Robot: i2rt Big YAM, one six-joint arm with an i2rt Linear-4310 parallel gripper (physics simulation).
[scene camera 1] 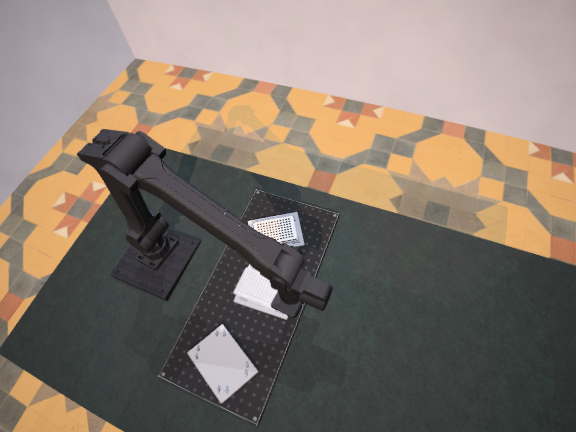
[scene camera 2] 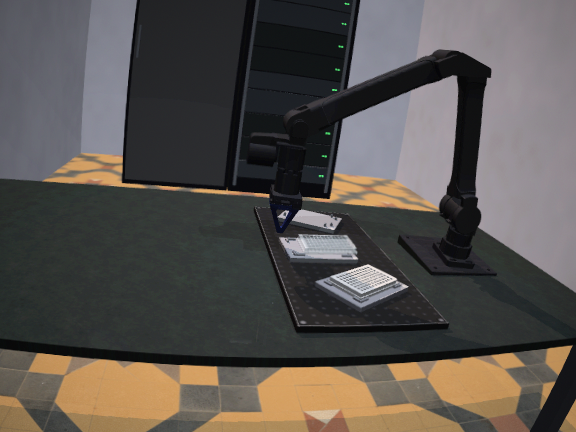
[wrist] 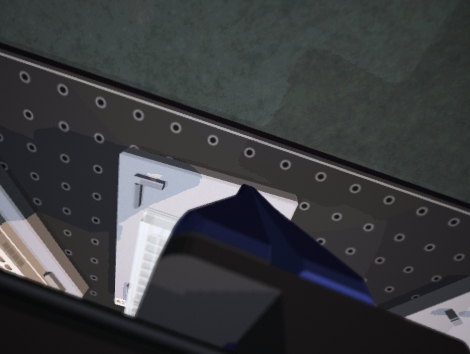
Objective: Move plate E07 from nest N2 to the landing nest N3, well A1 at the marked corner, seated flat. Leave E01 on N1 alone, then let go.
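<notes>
Clear plate E07 [scene camera 1: 255,285] [scene camera 2: 327,243] [wrist: 150,250] lies on the middle nest N2 [scene camera 1: 260,306] [scene camera 2: 295,252] [wrist: 225,190], shifted off the corner brackets on the outer side, towards the arm base. White plate E01 [scene camera 1: 276,230] [scene camera 2: 364,280] [wrist: 12,255] sits on nest N1 [scene camera 1: 299,232] [scene camera 2: 360,304]. Landing nest N3 [scene camera 1: 220,370] [scene camera 2: 312,220] [wrist: 440,322] is bare, with small posts. My gripper [scene camera 2: 281,231] [wrist: 243,195] is shut and empty, above N2's outer edge beside E07. Its fingers are hidden in scene camera 1 and cover part of E07 in the wrist view.
All three nests stand in a row on a black perforated board [scene camera 1: 210,310] [scene camera 2: 320,320] [wrist: 200,155] on the dark green table [scene camera 1: 425,325] [scene camera 2: 150,280]. The arm base [scene camera 1: 155,265] [scene camera 2: 450,260] stands beside the board. A server rack stands behind the table in scene camera 2.
</notes>
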